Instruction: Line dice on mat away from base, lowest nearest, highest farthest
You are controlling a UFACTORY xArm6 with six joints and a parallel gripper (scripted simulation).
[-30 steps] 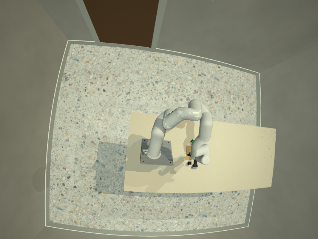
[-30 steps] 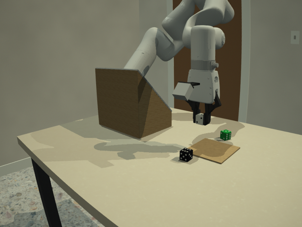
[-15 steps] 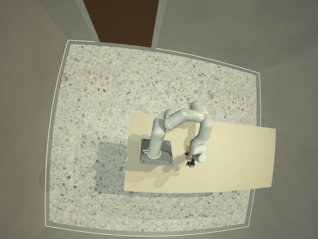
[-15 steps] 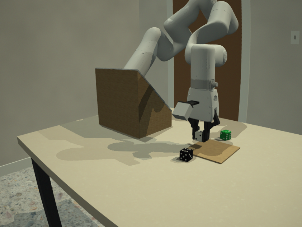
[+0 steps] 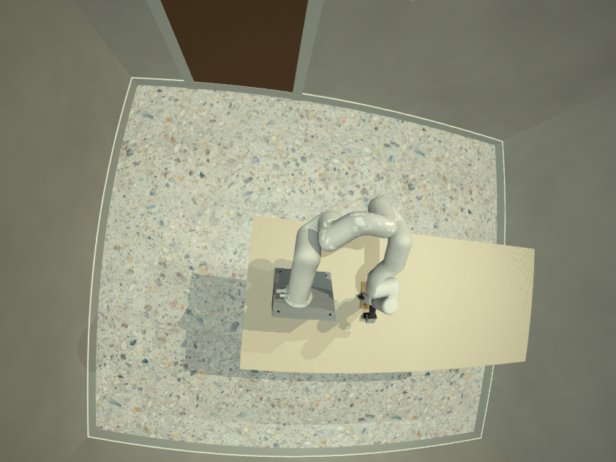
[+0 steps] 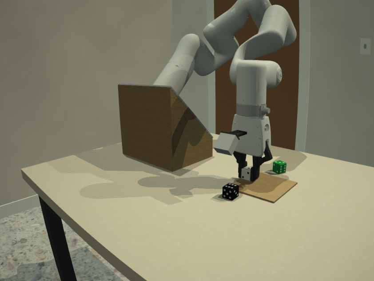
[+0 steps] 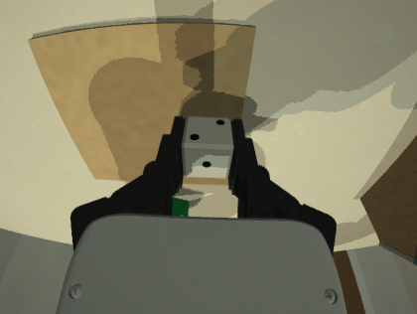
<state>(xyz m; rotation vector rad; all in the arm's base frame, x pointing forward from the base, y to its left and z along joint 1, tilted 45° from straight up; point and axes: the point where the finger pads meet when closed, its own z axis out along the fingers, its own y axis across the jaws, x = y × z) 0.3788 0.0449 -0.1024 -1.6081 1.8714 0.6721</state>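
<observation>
Now: the white die 10 mm below my hand. The rest, counted from my hand: black die (110 mm to the right, 20 mm below, 10 mm ahead); green die (110 mm to the left, 50 mm ahead, 20 mm below); brown mat (50 mm ahead, 30 mm below, 10 mm to the right).
</observation>
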